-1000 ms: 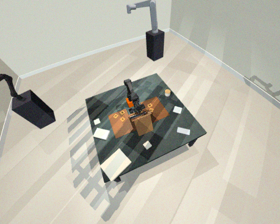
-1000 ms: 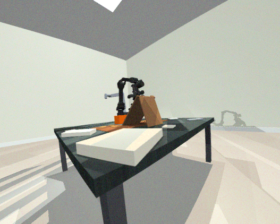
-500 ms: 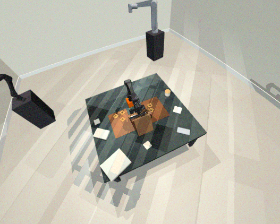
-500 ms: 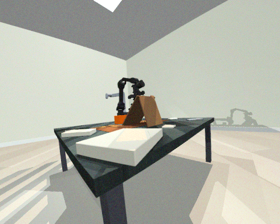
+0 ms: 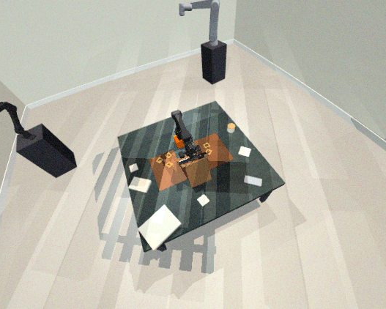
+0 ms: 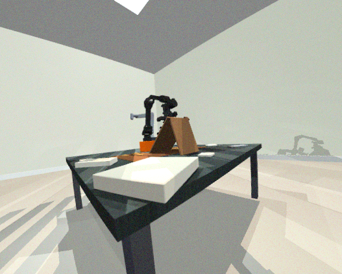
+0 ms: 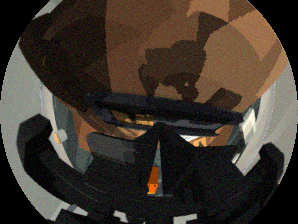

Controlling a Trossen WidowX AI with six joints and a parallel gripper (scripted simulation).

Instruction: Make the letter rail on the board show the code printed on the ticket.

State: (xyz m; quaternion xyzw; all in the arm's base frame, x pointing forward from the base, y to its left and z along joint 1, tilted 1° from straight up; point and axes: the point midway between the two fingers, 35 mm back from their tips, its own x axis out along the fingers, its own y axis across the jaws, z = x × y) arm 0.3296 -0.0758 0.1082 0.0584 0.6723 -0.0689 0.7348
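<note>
Now: gripper tip 6 cm past the yellow letter tile, 23 cm to the right of it and 17 cm above it. Round my gripper tip: flat white slab (14 cm behind, 50 cm to the right, 16 cm below); mat (13 cm behind, 4 cm to the left, 17 cm below); white ticket (7 cm behind, 5 cm to the right, 8 cm below).
</note>
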